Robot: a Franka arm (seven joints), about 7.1 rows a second.
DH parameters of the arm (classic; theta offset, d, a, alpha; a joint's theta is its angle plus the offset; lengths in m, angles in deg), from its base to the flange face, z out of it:
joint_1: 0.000 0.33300 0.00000 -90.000
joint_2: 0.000 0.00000 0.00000 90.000
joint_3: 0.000 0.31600 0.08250 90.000
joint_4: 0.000 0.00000 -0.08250 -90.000
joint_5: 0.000 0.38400 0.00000 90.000
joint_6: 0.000 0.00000 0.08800 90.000
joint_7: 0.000 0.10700 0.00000 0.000
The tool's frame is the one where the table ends.
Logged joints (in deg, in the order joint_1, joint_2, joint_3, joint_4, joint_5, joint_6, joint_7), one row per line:
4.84 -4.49 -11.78 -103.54 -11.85 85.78 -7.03
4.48 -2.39 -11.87 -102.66 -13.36 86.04 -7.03
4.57 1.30 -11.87 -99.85 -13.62 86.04 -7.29
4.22 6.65 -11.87 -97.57 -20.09 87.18 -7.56
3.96 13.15 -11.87 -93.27 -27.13 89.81 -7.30
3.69 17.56 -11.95 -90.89 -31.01 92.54 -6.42
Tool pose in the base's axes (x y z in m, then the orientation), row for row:
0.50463 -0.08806 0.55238 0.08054 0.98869 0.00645 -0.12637
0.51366 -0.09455 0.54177 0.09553 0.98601 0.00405 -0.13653
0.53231 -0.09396 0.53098 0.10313 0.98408 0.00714 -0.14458
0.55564 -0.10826 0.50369 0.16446 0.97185 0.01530 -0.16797
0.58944 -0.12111 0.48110 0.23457 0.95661 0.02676 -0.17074
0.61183 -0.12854 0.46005 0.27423 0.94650 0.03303 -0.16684
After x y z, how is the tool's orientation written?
As a quaternion, w x y z.
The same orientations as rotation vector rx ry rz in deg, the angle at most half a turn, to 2 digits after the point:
169.38 1.10 -21.65
167.44 0.69 -23.18
166.37 1.21 -24.44
158.70 2.50 -27.43
150.43 4.21 -26.85
145.83 5.09 -25.71

